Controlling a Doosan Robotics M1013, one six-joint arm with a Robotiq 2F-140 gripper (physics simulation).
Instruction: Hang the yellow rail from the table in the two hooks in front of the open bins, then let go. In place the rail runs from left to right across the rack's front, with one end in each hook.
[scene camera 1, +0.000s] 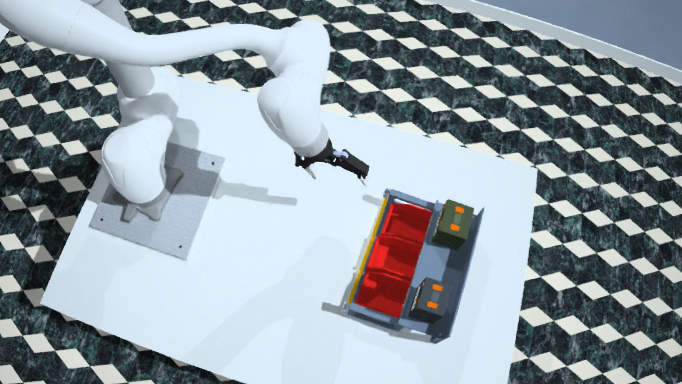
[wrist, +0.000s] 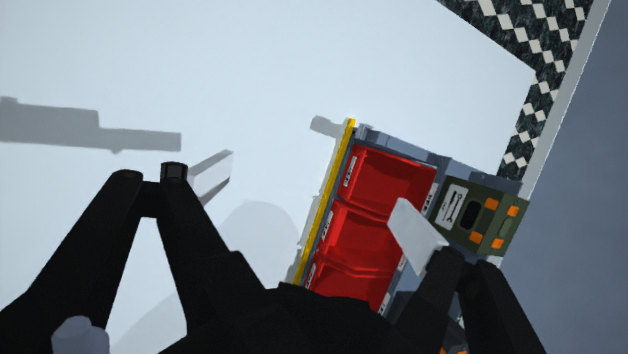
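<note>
In the pictures the gripper appears together with a yellow rail and a green case. The wrist view, too, shows the gripper.
</note>
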